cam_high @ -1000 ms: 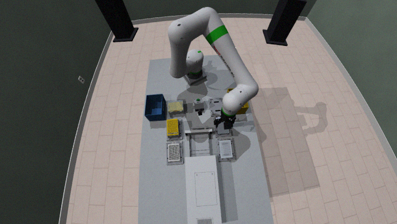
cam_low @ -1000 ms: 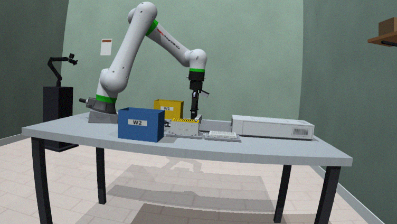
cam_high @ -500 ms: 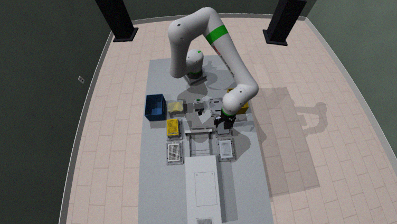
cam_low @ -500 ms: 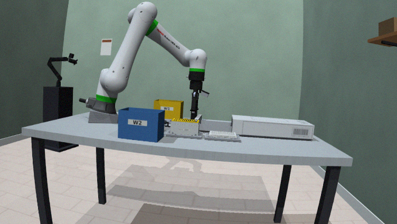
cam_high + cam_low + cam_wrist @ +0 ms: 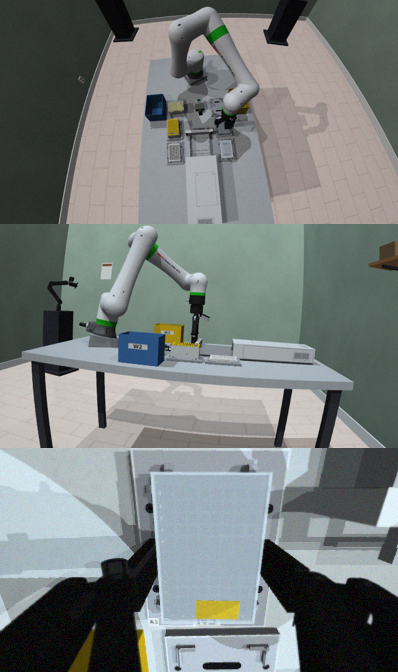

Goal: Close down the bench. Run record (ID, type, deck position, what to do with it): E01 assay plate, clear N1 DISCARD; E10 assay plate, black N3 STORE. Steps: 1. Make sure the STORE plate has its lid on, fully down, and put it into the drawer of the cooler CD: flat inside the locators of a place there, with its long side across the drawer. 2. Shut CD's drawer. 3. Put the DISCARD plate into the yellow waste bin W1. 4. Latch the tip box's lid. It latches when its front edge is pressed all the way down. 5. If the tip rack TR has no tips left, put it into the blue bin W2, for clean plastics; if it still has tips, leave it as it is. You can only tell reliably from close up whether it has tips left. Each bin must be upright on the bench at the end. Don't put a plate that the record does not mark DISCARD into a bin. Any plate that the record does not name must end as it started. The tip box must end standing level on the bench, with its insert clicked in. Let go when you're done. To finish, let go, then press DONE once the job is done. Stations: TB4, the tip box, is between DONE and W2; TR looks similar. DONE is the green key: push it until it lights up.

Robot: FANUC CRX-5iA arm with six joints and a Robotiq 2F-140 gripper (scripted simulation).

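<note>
Right now the cooler drawer is 180 mm ahead of my hand and 160 mm to the right of it. The rest, counted from my hand: clear plate lid: 20 mm below; yellow bin W1: 200 mm behind, 110 mm to the left, 10 mm below; black assay plate: 20 mm below.
</note>
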